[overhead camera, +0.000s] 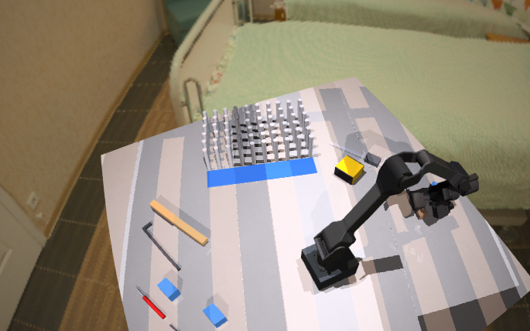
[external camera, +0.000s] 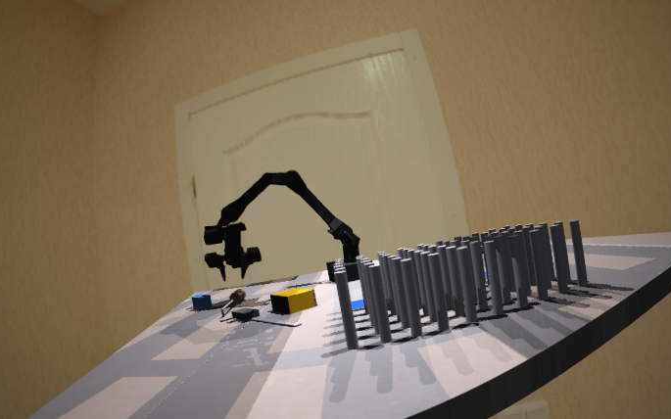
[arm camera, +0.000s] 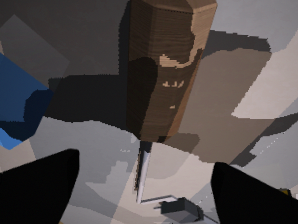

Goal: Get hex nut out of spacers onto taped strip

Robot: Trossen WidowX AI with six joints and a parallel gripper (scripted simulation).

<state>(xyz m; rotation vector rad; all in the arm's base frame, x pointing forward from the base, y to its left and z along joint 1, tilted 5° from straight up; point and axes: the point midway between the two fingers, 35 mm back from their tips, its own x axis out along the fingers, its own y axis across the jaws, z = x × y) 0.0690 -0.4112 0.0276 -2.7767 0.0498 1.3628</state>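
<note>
Now: gripper tip 10 cm short of the brown-handled tool and 6 cm above it. Also, from my gripper tip: blue taped strip (36 cm ahead, 48 cm to the left, 7 cm below); hex nut (53 cm ahead, 55 cm to the left, 7 cm below); red-handled tool (3 cm behind, 99 cm to the left, 7 cm below).
</note>
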